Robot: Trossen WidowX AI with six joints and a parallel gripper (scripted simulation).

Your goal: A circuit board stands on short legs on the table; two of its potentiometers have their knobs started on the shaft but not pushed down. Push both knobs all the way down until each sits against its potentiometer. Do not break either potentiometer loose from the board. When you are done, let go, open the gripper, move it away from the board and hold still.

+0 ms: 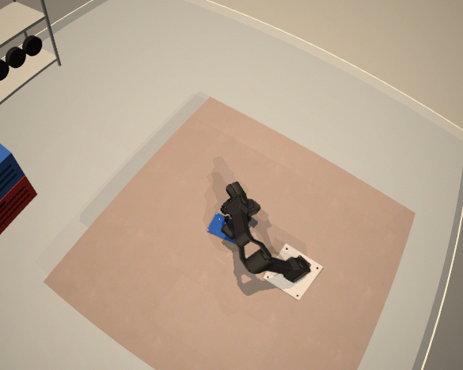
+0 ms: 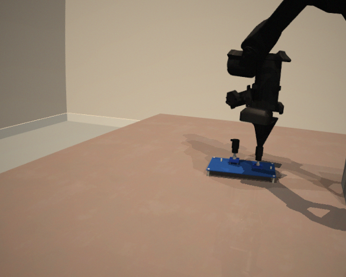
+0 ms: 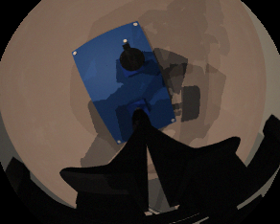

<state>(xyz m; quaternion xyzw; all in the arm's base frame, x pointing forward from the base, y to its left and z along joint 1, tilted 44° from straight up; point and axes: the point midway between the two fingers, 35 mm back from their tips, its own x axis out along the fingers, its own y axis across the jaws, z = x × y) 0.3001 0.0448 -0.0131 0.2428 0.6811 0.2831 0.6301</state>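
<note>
Now: gripper tip 6 cm short of the black knob and 1 cm above it.
</note>
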